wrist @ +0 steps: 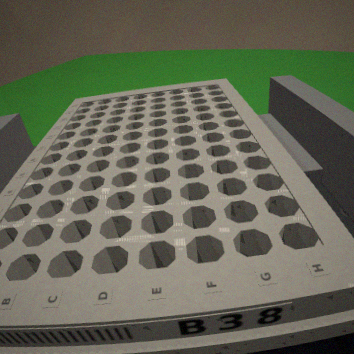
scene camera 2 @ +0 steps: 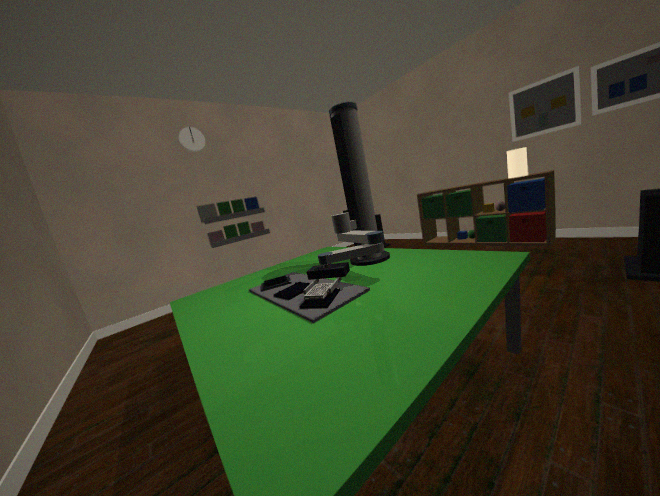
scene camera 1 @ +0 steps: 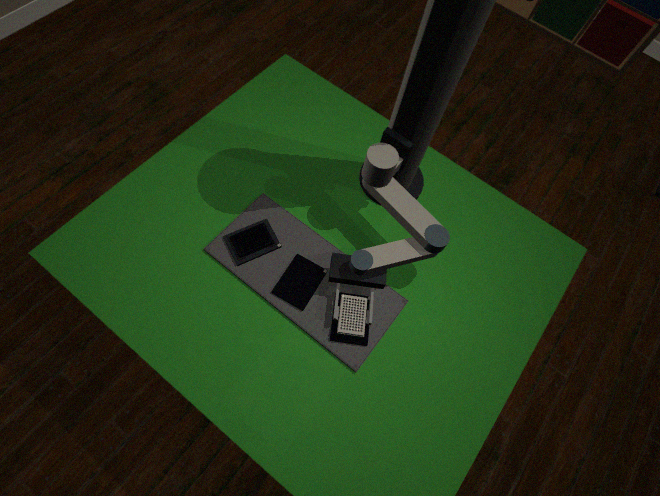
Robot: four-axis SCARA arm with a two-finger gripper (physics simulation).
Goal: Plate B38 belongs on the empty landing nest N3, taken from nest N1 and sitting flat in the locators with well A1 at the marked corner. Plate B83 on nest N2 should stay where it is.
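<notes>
Plate B38 point(scene camera 1: 352, 309) point(scene camera 2: 319, 290) point(wrist: 159, 175), pale with a grid of wells, is between the fingers of my gripper point(scene camera 1: 353, 321) point(scene camera 2: 322, 288) point(wrist: 145, 115), which is shut on it. The plate looks level and is raised above the black nest N1 point(scene camera 1: 349, 339) point(scene camera 2: 314, 305). In the wrist view its B38 label and column letters B to H face the camera; the A1 corner cannot be made out. A dark, flat-topped shape, apparently plate B83 point(scene camera 1: 299, 281) point(scene camera 2: 291, 290) on N2, lies in the middle. The rimmed nest N3 point(scene camera 1: 232, 252) point(scene camera 2: 273, 284) stands empty at the far end.
The nests stand on a grey board point(scene camera 1: 387, 314) point(scene camera 2: 349, 292) on the green table top point(scene camera 1: 416, 384) point(scene camera 2: 341, 373). The arm's thick dark column point(scene camera 1: 440, 74) point(scene camera 2: 352, 160) rises behind the board. The dark gripper body point(scene camera 1: 344, 274) point(scene camera 2: 330, 270) is beside the middle shape in scene camera 1.
</notes>
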